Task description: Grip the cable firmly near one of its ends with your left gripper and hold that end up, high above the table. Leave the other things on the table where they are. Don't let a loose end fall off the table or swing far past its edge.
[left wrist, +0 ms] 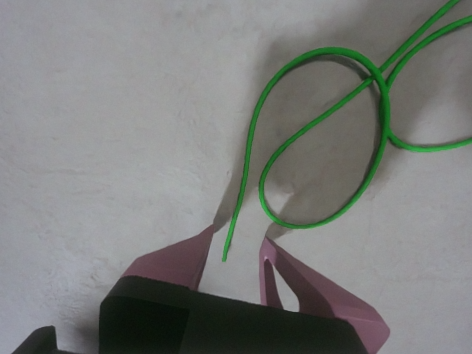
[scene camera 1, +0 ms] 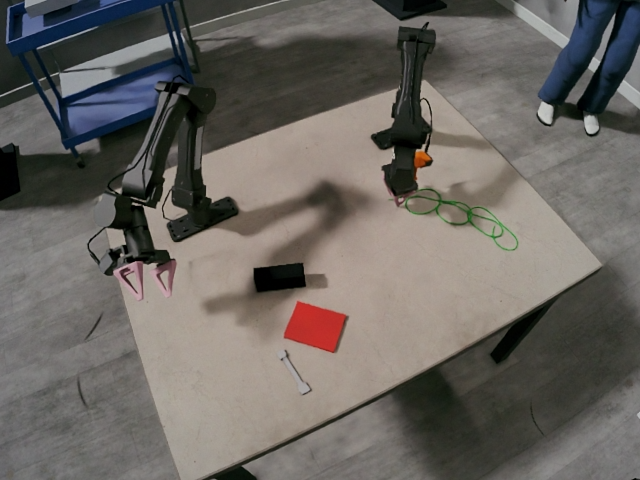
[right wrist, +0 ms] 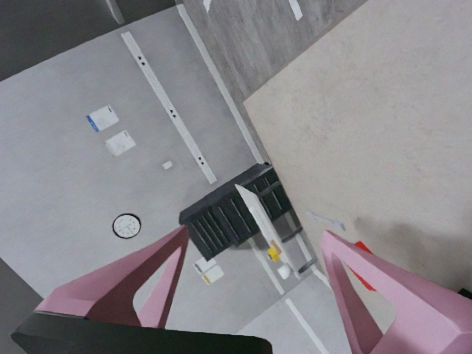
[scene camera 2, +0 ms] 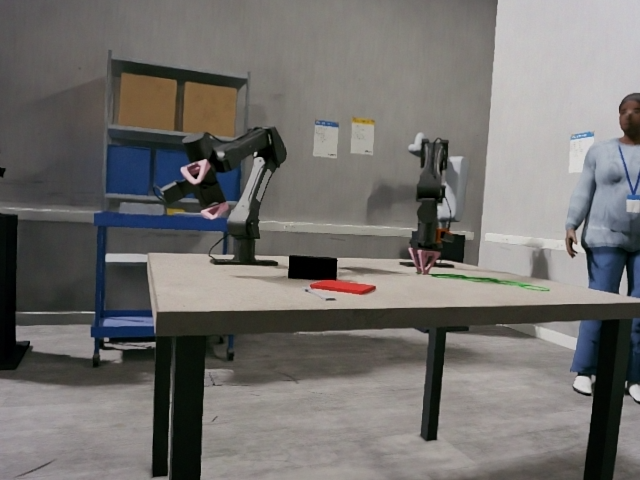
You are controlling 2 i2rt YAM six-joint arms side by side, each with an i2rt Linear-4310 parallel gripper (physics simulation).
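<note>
A thin green cable (scene camera 1: 469, 211) (scene camera 2: 496, 280) (left wrist: 385, 105) lies in overlapping loops on the table (scene camera 1: 413, 310), at the right in both scene views. One cable end (left wrist: 225, 257) points down between the left fingers in the left wrist view. My left gripper (scene camera 1: 398, 203) (scene camera 2: 423, 272) (left wrist: 237, 238) points down, low at that end. Its fingers stand partly apart, with space on both sides of the cable. My right gripper (scene camera 1: 154, 297) (scene camera 2: 202, 196) (right wrist: 254, 234) is wide open and empty, raised near the table's left edge. The far cable end lies among the loops at the right.
A black block (scene camera 1: 279, 277) (scene camera 2: 312, 267), a flat red square (scene camera 1: 315, 327) (scene camera 2: 342, 286) and a grey wrench-like bar (scene camera 1: 293, 372) (right wrist: 325, 219) lie on the middle and front of the table. A blue cart (scene camera 2: 160, 221) stands behind at the left. A person (scene camera 2: 610, 206) stands at the right.
</note>
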